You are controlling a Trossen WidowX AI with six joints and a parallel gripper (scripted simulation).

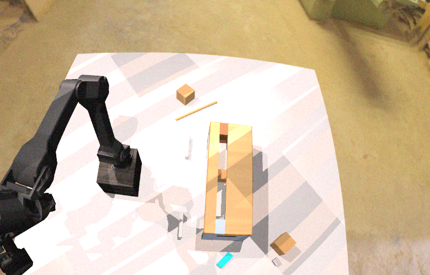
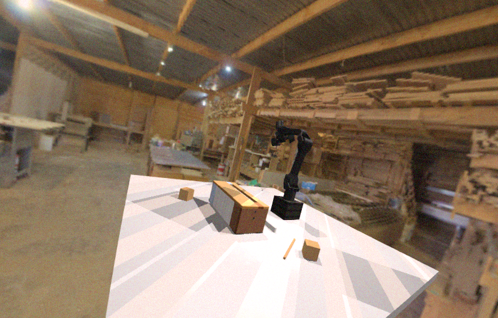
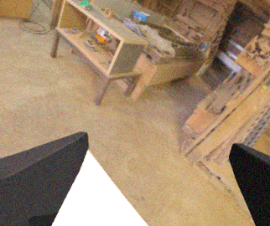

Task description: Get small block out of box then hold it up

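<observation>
Now: the small block 50 cm ahead of my gripper tip, 42 cm to the left of it and 38 cm below it. From my gripper tip the other things lie so: cyan piece 55 cm ahead, 46 cm below, 14 cm to the left; small grey block 73 cm ahead, 45 cm below, 15 cm to the left; tan box 48 cm ahead, 40 cm to the left, 40 cm below.
</observation>
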